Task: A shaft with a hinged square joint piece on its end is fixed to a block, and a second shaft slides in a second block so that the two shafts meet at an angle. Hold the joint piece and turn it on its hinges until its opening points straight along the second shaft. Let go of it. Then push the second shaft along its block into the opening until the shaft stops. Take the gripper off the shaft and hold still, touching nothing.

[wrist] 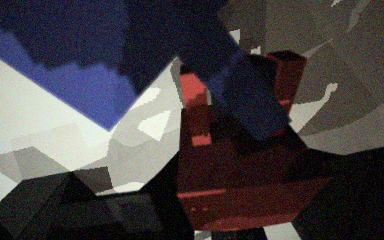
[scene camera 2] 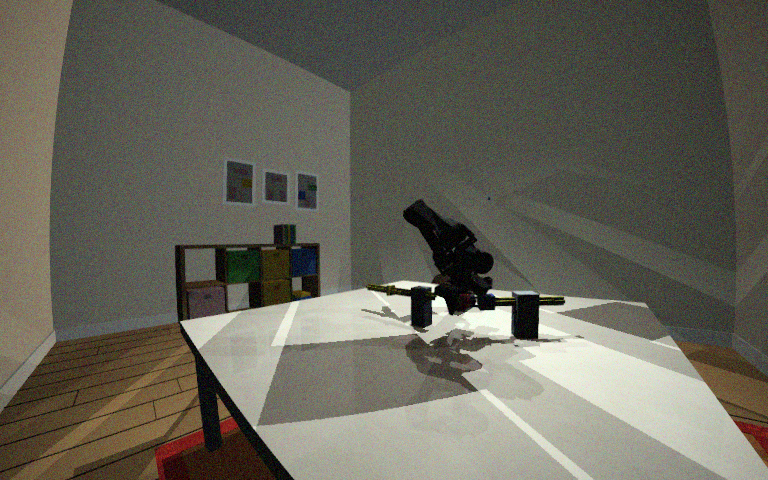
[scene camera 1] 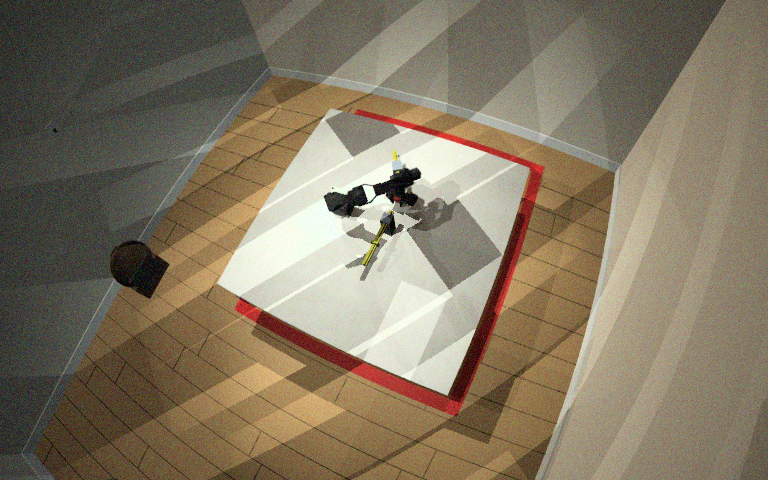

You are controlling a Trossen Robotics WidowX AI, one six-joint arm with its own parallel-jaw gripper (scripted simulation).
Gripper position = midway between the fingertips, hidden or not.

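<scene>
My gripper [scene camera 2: 454,313], visible. Wrist view: gripper [wrist: 218,142] too.
</scene>
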